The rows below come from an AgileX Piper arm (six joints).
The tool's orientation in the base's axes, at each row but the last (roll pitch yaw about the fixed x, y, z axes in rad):
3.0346 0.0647 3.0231
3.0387 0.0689 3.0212
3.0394 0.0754 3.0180
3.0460 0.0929 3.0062
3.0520 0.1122 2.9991
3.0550 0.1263 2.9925
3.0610 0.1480 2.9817
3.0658 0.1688 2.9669
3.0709 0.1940 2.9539
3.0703 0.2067 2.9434
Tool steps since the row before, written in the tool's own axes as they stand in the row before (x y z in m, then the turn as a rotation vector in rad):
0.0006 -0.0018 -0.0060 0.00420 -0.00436 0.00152
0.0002 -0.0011 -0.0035 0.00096 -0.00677 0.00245
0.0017 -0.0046 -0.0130 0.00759 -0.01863 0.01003
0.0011 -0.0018 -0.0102 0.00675 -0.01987 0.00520
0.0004 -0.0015 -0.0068 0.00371 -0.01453 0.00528
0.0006 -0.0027 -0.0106 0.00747 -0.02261 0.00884
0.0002 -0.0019 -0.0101 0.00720 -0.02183 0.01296
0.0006 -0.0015 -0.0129 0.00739 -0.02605 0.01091
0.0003 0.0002 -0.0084 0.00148 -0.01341 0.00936
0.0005 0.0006 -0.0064 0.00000 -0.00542 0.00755
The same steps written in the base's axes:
-0.0013 -0.0023 0.0057 -0.00453 -0.00366 -0.00224
-0.0006 -0.0014 0.0033 -0.00152 -0.00635 -0.00319
-0.0033 -0.0055 0.0123 -0.00878 -0.01655 -0.01242
-0.0024 -0.0025 0.0098 -0.00861 -0.01829 -0.00767
-0.0014 -0.0019 0.0066 -0.00491 -0.01344 -0.00693
-0.0024 -0.0033 0.0102 -0.00922 -0.02062 -0.01162
-0.0021 -0.0024 0.0098 -0.00819 -0.01966 -0.01558
-0.0031 -0.0020 0.0125 -0.00942 -0.02388 -0.01391
-0.0020 0.0000 0.0082 -0.00185 -0.01259 -0.01038
-0.0017 0.0005 0.0062 0.00063 -0.00509 -0.00775

